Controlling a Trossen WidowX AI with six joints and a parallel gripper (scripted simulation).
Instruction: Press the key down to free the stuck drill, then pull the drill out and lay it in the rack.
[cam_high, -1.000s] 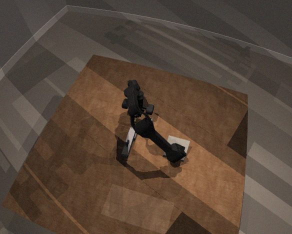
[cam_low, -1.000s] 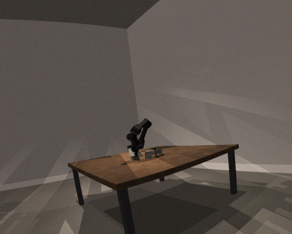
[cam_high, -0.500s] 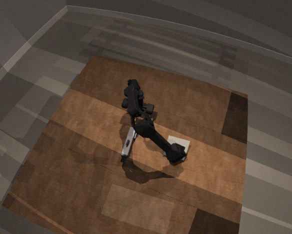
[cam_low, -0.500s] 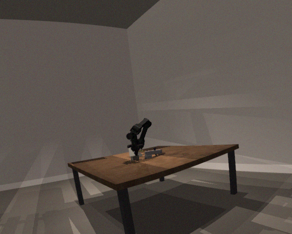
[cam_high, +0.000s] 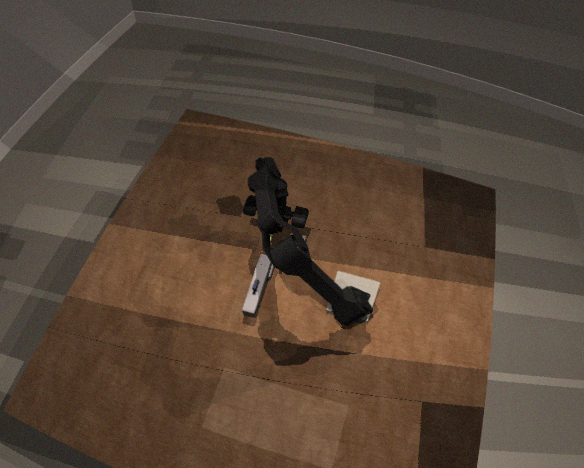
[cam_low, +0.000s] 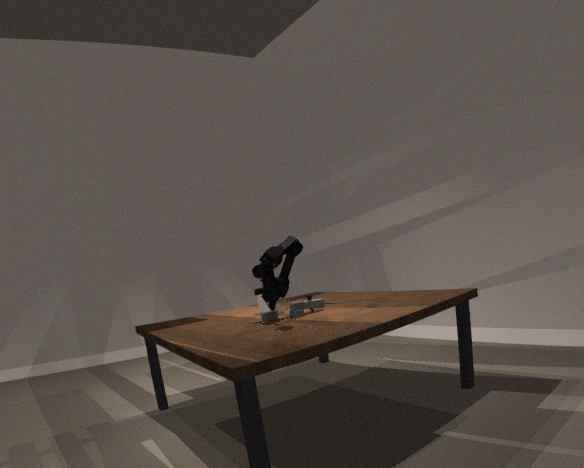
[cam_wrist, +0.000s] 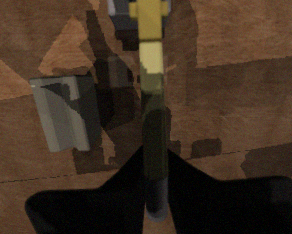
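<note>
My gripper tip is 80 mm past the rack, 20 mm to the right of it and 40 mm above it. Also, from my gripper tip: dark key (30 mm behind, 220 mm to the left); then drill (10 mm behind, 40 mm to the left, 30 mm above); then grey drill block (30 mm behind, 190 mm to the left, 20 mm below).
</note>
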